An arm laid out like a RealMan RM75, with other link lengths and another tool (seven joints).
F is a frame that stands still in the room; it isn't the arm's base.
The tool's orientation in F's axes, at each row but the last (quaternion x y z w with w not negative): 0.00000, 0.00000, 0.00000, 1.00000; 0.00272, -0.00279, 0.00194, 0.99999; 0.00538, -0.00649, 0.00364, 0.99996; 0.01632, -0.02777, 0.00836, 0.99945; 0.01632, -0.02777, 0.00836, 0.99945; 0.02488, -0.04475, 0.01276, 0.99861; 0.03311, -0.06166, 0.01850, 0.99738
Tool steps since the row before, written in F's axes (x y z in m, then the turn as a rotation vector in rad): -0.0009, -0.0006, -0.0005, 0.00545, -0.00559, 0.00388; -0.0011, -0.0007, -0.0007, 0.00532, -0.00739, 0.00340; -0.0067, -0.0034, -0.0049, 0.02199, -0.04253, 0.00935; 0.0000, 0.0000, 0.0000, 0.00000, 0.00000, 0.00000; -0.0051, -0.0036, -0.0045, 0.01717, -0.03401, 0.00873; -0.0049, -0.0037, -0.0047, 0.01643, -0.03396, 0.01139; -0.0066, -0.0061, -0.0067, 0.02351, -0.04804, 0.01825
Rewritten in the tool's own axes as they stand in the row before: -0.0009, -0.0006, -0.0005, 0.00545, -0.00559, 0.00388; -0.0011, -0.0007, -0.0007, 0.00531, -0.00739, 0.00341; -0.0068, -0.0034, -0.0048, 0.02180, -0.04259, 0.00952; 0.0000, 0.0000, 0.0000, 0.00000, 0.00000, 0.00000; -0.0054, -0.0037, -0.0041, 0.01709, -0.03401, 0.00889; -0.0054, -0.0038, -0.0041, 0.01659, -0.03381, 0.01160; -0.0076, -0.0062, -0.0054, 0.02401, -0.04770, 0.01849
